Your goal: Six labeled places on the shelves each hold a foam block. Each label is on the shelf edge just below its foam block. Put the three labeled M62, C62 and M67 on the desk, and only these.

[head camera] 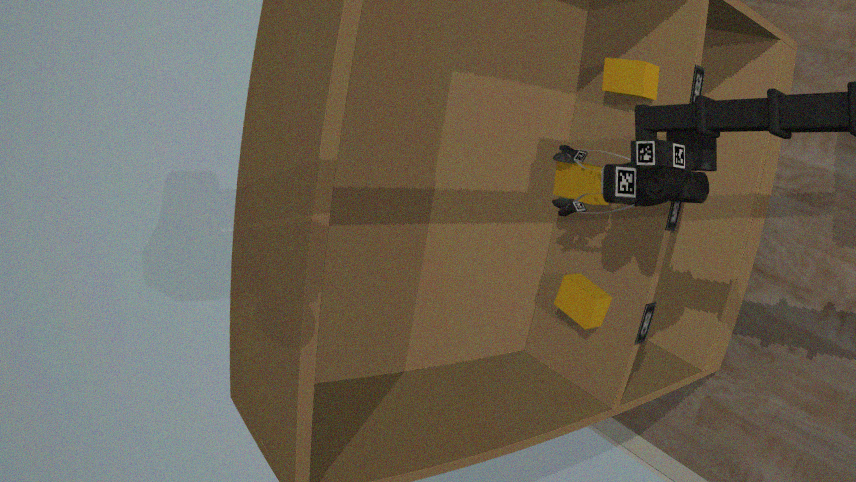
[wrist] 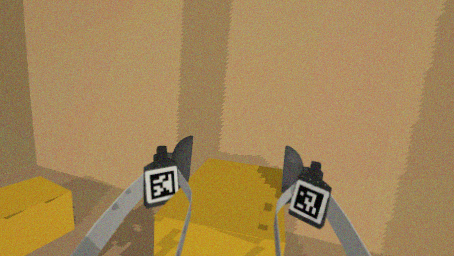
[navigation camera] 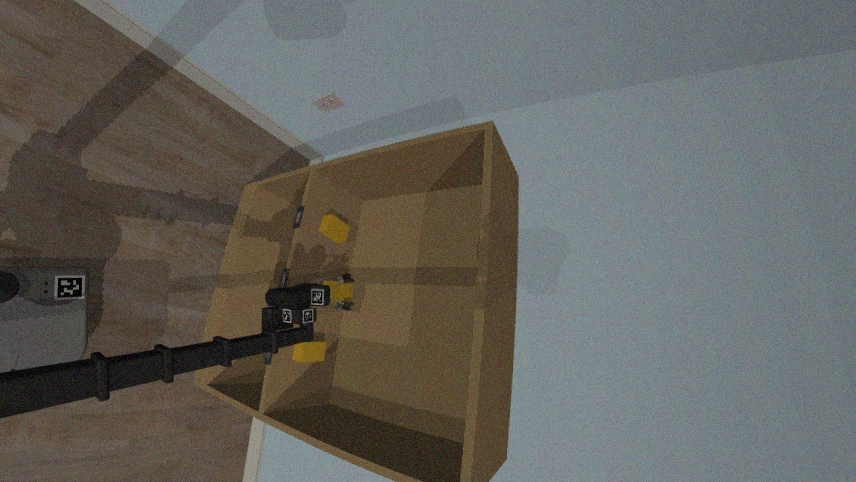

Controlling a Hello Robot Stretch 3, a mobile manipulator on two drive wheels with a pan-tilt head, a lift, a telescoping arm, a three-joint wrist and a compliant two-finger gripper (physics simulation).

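Frame: origin at the robot's base, x right, y ahead, z up, level; millimetres.
Seen in the pictures: gripper, fingertip midpoint: point(head camera: 555, 179) point(wrist: 237, 159) point(navigation camera: 352, 291).
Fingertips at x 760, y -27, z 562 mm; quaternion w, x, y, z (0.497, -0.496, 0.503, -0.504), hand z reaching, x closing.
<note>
Pixels of each thing's middle, then the offset from my fingertips to it. "*": a spot on its surface instead. Level surfaces: height alone.
- brown shelf unit at a spot on its surface: point(head camera: 281, 251) point(navigation camera: 497, 259) * dy +93, dx -77, dz +498 mm
- middle yellow foam block at the middle of its body: point(wrist: 231, 218) point(head camera: 582, 181) point(navigation camera: 337, 291) dy +1, dx -38, dz -27 mm
- shelf's back panel at a spot on its surface: point(wrist: 106, 88) * dy +187, dx +143, dz +32 mm
- wood floor at its surface level: dz -562 mm
My gripper point(head camera: 567, 180) point(navigation camera: 346, 292) point(wrist: 237, 159) reaches into the brown shelf unit point(head camera: 281, 251) point(navigation camera: 498, 270) and is shut on the middle yellow foam block point(head camera: 577, 183) point(navigation camera: 339, 291) point(wrist: 225, 197). One finger lies on each side of the block. Two more yellow foam blocks point(head camera: 630, 78) point(head camera: 582, 300) point(navigation camera: 333, 228) point(navigation camera: 309, 351) stand on the same shelf board, one on each side; one of them shows at the left of the wrist view point(wrist: 32, 207). Small dark labels point(head camera: 696, 80) point(head camera: 645, 322) sit on the shelf edge; I cannot read them.
The shelf's back panel point(wrist: 106, 88) stands close behind the held block. My dark arm point(head camera: 778, 112) point(navigation camera: 184, 358) stretches in from over the wood floor point(head camera: 802, 360). A pale wall point(head camera: 119, 239) lies behind the shelf unit.
</note>
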